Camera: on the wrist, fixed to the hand. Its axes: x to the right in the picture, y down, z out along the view.
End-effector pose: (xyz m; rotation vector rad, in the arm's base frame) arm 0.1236 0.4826 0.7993 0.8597 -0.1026 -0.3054
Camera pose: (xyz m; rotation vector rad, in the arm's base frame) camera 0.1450 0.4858 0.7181 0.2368 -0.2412 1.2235
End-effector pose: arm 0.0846 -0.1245 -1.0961 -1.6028 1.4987 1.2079
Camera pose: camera 0.1488 -0.1785 -1.1010 0.4853 -2.0357 -1.3614
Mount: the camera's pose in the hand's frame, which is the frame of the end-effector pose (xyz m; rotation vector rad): 0.0221 -0.0549 -0.0597 -0.4251 0.4302 1.5039
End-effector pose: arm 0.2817 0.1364 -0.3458 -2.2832 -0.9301 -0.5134
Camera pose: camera 0.2497 0.1384 -0.2681 -2.3253 1.1838 -0.4376
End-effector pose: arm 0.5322 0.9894 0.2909 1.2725 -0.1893 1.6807
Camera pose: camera 0.5359 1.0675 0.2601 -0.2568 1.3811 -2.7815
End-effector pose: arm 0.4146 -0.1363 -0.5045 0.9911 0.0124 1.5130
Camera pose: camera 0.4278 -0.0739 -0.5593 0.1706 -0.8811 2.8751
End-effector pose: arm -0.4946 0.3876 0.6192 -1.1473 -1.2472 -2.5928
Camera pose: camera -0.5650 0.3892 0.5732 -0.8610 0.3145 -1.6554
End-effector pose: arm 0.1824 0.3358 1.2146 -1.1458 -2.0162 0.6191
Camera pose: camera 0.1928 0.3315 1.2979 -2.7177 -0.6205 0.5012
